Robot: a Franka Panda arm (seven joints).
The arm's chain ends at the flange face. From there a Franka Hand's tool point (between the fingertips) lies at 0.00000 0.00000 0.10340 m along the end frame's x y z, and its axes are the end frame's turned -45 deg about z.
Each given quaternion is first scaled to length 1.
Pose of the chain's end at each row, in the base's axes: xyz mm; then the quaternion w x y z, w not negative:
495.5 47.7 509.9 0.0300 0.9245 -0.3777 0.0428
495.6 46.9 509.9 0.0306 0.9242 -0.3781 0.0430
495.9 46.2 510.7 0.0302 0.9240 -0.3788 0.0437
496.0 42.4 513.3 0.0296 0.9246 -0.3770 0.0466
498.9 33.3 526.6 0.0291 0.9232 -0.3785 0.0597
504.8 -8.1 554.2 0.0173 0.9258 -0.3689 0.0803
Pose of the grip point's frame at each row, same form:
501.3 38.6 407.1 0.0441 0.9986 0.0048 0.0281
501.4 37.7 407.1 0.0447 0.9986 0.0044 0.0280
501.9 37.0 407.9 0.0446 0.9986 0.0036 0.0288
502.6 33.1 410.5 0.0452 0.9985 0.0055 0.0317
508.0 23.1 424.1 0.0497 0.9978 0.0036 0.0440
518.9 -17.5 452.2 0.0467 0.9965 0.0135 0.0676

